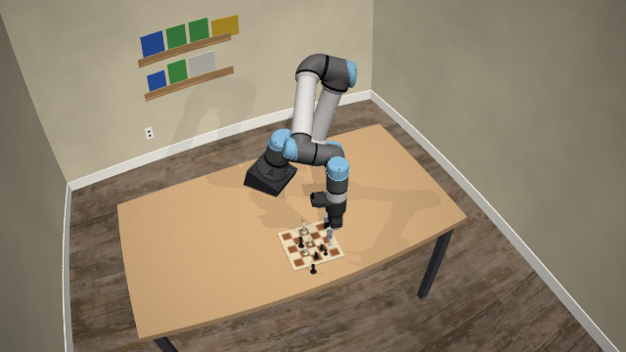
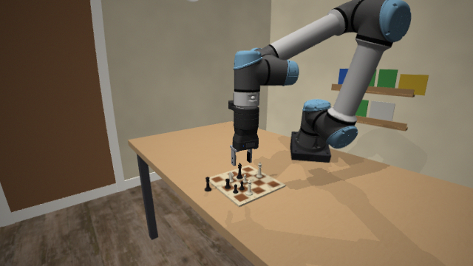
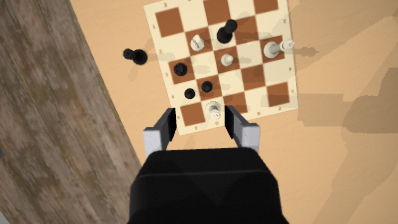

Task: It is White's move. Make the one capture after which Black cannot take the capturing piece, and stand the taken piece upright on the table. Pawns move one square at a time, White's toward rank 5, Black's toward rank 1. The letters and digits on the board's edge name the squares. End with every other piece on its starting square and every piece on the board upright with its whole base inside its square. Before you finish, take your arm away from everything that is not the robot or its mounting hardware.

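The white pawn is 70 mm behind my hand, 40 mm to the right of it and 120 mm below it. Round my hand: chessboard: 70 mm behind, 40 mm to the right, 130 mm below.
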